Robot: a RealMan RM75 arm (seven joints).
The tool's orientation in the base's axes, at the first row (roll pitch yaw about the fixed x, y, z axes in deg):
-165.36 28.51 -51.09
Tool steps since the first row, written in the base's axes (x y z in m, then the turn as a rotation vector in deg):
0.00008 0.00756 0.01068 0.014 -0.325 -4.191
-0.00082 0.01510 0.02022 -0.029 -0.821 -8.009
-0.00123 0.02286 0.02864 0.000 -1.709 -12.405
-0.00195 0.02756 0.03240 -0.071 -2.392 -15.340
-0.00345 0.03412 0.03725 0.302 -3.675 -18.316
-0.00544 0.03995 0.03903 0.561 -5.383 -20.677
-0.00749 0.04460 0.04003 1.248 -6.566 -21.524
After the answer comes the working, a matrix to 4 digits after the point.
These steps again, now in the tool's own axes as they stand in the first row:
-0.01022 -0.00632 -0.00517 2.230 1.086 3.394
-0.02043 -0.01157 -0.00929 4.368 2.225 6.387
-0.02998 -0.01709 -0.01239 7.090 3.633 9.661
-0.03539 -0.01974 -0.01309 8.918 4.695 11.809
-0.04301 -0.02295 -0.01367 11.422 5.706 13.640
-0.04895 -0.02469 -0.01198 13.860 6.893 14.738
-0.05374 -0.02560 -0.01023 15.452 7.120 14.781

The tool's axes in the first row as the columns of a matrix, in the base's axes (rounded; the answer above uses it unrounded):
0.5519 -0.8286 -0.0934
-0.6838 -0.5138 0.5181
-0.4773 -0.2221 -0.8502

